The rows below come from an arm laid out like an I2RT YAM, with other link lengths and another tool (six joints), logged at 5 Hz.
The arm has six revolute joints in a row. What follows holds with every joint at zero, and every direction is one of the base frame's.
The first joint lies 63.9 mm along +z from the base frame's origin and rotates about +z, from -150 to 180 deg.
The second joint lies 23.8 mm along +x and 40.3 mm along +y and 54.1 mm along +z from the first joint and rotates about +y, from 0 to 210 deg.
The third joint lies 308.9 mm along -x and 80.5 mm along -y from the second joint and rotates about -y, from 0 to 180 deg.
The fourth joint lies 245 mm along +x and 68.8 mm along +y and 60 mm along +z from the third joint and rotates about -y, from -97 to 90 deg.
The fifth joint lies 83.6 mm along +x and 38.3 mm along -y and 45.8 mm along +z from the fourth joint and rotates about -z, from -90 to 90 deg.
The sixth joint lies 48.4 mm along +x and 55.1 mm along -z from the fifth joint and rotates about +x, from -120 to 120 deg.
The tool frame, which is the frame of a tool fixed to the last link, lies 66 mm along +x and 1 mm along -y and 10 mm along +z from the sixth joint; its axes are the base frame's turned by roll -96.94, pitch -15.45 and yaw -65.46 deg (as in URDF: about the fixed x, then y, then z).
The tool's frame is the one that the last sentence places.
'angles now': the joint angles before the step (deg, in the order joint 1, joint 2, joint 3, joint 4, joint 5, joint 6). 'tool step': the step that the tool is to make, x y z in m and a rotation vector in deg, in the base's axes. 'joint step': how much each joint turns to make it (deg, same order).
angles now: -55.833, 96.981, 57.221, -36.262, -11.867, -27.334
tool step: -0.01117, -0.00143, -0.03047, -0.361, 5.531, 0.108
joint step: -0.218, 3.357, -2.819, 3.147, 4.601, -1.370
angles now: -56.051, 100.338, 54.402, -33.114, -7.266, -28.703
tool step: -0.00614, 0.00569, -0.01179, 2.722, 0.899, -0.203
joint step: -0.637, 1.375, -1.088, -0.341, -0.820, -0.305
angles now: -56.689, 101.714, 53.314, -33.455, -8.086, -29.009
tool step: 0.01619, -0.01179, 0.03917, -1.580, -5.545, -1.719
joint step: 0.152, -3.027, 5.406, -3.625, -3.354, 2.564
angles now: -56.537, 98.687, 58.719, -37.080, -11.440, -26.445
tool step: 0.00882, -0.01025, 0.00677, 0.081, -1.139, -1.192
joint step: 0.106, 1.357, 3.116, -0.886, -0.667, 1.525
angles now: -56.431, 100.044, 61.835, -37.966, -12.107, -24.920
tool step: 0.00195, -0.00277, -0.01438, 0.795, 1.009, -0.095
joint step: 0.158, 2.366, -0.349, 1.527, 0.447, 0.158
